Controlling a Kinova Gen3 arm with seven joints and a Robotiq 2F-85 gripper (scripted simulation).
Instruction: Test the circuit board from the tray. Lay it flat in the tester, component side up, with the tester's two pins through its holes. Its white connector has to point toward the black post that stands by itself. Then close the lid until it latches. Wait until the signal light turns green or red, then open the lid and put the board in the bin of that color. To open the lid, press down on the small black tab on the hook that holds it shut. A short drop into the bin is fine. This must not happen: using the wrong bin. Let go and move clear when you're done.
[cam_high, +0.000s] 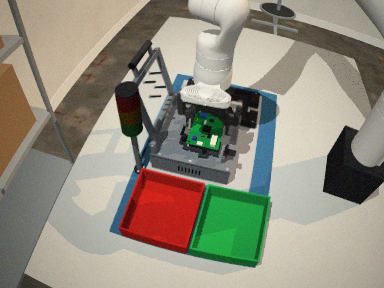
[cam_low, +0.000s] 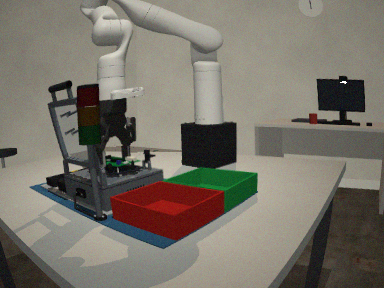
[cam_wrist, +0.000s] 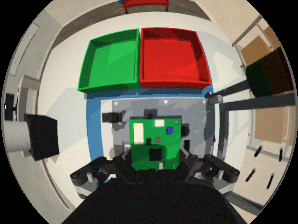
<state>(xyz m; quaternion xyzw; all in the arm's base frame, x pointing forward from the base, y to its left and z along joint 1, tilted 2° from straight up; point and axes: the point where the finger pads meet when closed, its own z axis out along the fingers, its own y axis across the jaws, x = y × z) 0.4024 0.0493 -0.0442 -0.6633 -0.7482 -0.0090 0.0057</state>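
Now: hand right at the green circuit board. From my hand the other things lie so: tester lid: 12 cm ahead, 1 cm to the left, 10 cm above; green bin: 13 cm behind, 19 cm to the left, 7 cm below; red bin: 2 cm ahead, 20 cm to the left, 7 cm below.
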